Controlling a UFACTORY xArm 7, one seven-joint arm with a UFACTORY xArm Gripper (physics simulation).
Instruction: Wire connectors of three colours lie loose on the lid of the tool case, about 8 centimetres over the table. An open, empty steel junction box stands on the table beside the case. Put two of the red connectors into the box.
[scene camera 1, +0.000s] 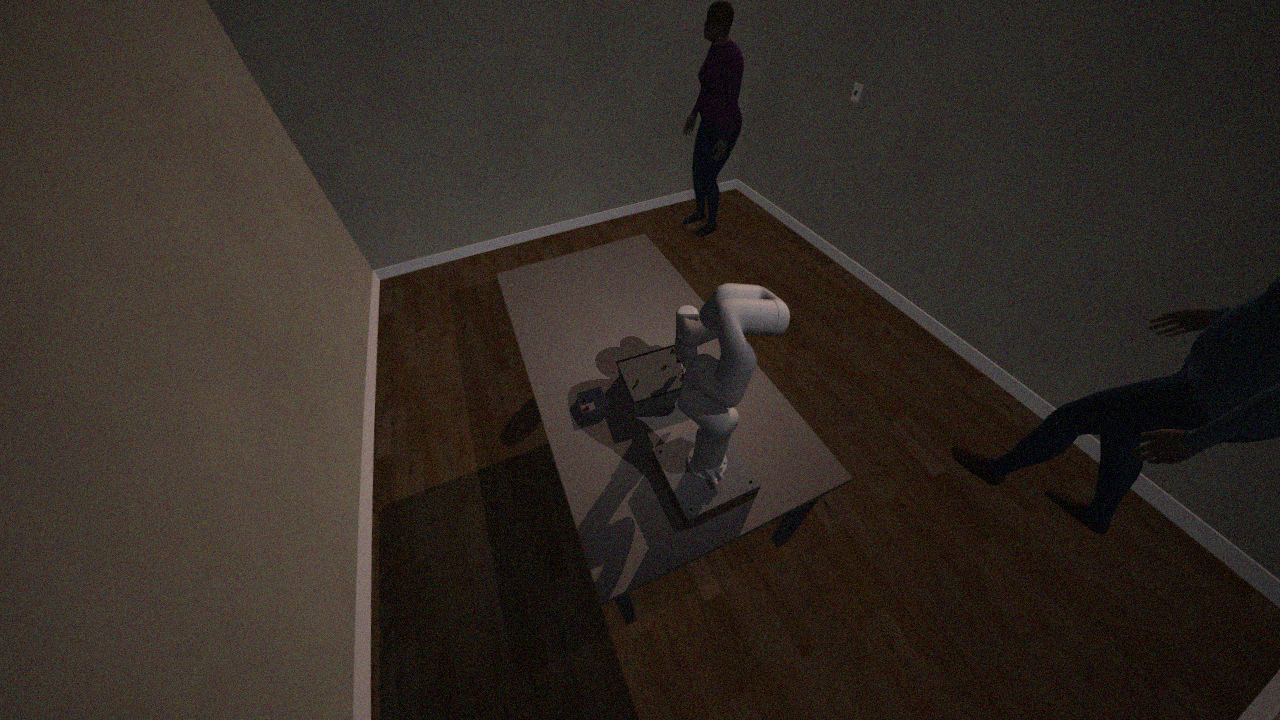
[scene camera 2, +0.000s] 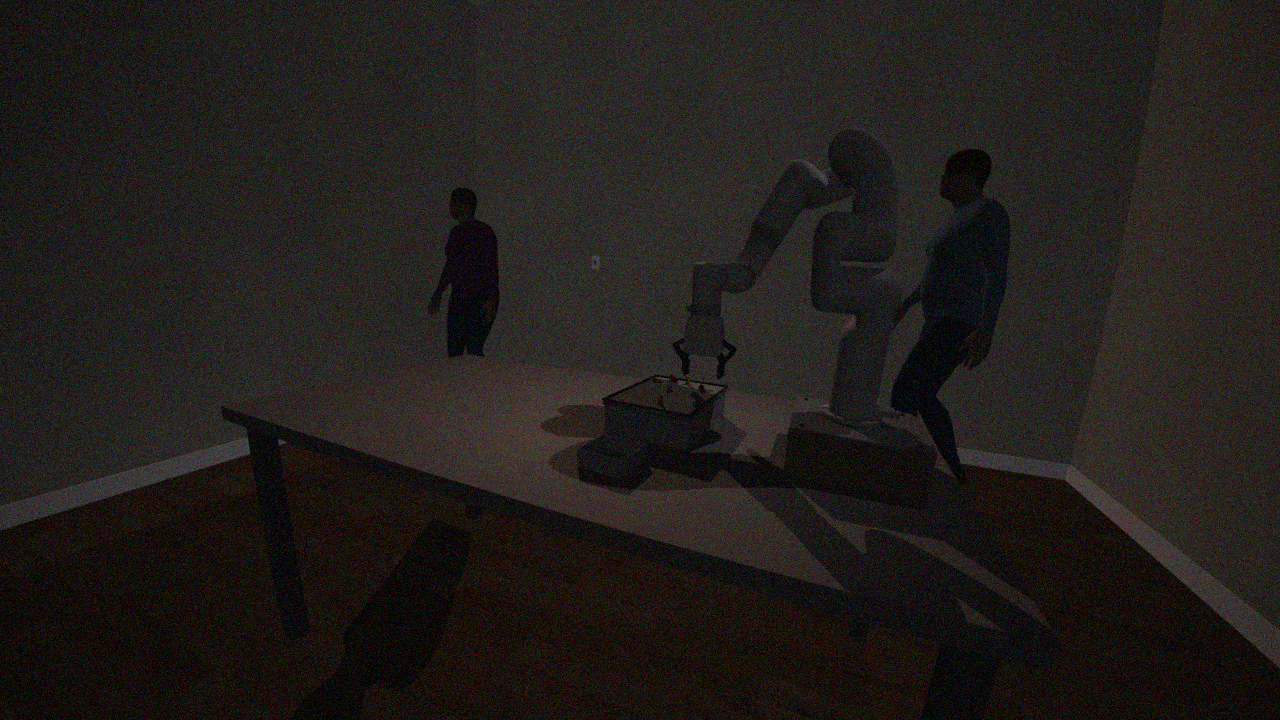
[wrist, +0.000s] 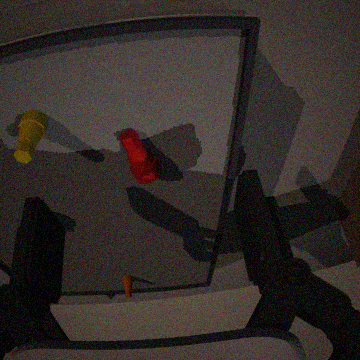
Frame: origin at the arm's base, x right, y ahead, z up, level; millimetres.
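Seen in the pictures: gripper, fingertip midpoint: (scene camera 2: 702, 376) (wrist: 140, 201); arm's base at its link origin: (scene camera 1: 707, 461) (scene camera 2: 849, 417).
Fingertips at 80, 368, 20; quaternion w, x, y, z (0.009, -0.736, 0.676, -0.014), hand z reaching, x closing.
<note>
Pixels of each thing's top centre, then the offset from my fingertips to it, as dx, dy, dz. "spot": a spot on its surface instead. Level surfaces: height alone.
- tool case at its top centre: (wrist: 71, 235) (scene camera 2: 668, 391) (scene camera 1: 660, 369) -84, +60, -32
- red connector at its top centre: (wrist: 138, 169) -1, +0, -20
- yellow connector at its top centre: (wrist: 22, 156) +24, +50, -11
- orange connector at its top centre: (wrist: 128, 296) -186, +32, -13
- steel junction box at its top centre: (wrist: 132, 289) (scene camera 2: 612, 446) (scene camera 1: 592, 398) -369, +49, -80
- raised dark rim at a spot on its surface: (wrist: 243, 90) spot: +34, -49, -32
- same table at its surface level: dz -118
My gripper (scene camera 2: 703, 372) (wrist: 140, 201) is open and empty, low over the lid of the tool case (scene camera 1: 642, 380) (scene camera 2: 646, 428) (wrist: 125, 75). In the wrist view a red connector (wrist: 140, 159) lies on the lid ahead of and between the fingers, slightly right of a yellow connector (wrist: 31, 134). An orange connector (wrist: 127, 286) lies at the lid's near edge. Other small connectors on the lid are too dim to tell apart in the scene views. The steel junction box (scene camera 1: 589, 418) (scene camera 2: 613, 467) stands beside the case, in shadow; a small reddish spot shows inside it in scene camera 1.
The raised dark rim (wrist: 243, 90) runs round the lid. The arm's base block (scene camera 1: 723, 503) (scene camera 2: 859, 465) stands on the same table (scene camera 1: 572, 295) (scene camera 2: 429, 429). Two people, one in purple (scene camera 1: 720, 85) (scene camera 2: 471, 259) and one in blue (scene camera 2: 966, 259), are near the table. The room is dim.
</note>
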